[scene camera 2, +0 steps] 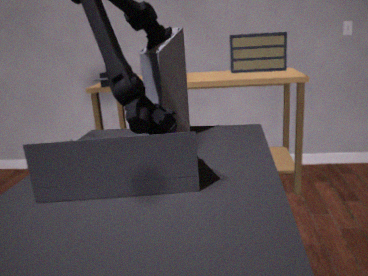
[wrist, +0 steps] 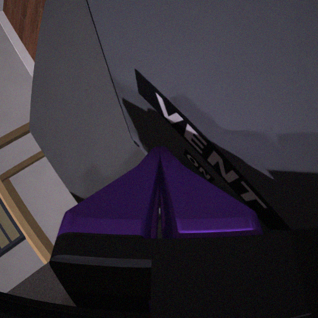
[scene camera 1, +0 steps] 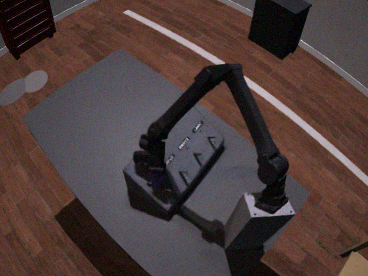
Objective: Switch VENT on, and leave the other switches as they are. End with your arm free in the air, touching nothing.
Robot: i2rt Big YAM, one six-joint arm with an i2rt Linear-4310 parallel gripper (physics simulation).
Scene:
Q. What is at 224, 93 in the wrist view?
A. A dark grey switch panel.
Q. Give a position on a dark grey switch panel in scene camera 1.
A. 190, 134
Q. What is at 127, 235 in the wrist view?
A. My gripper.

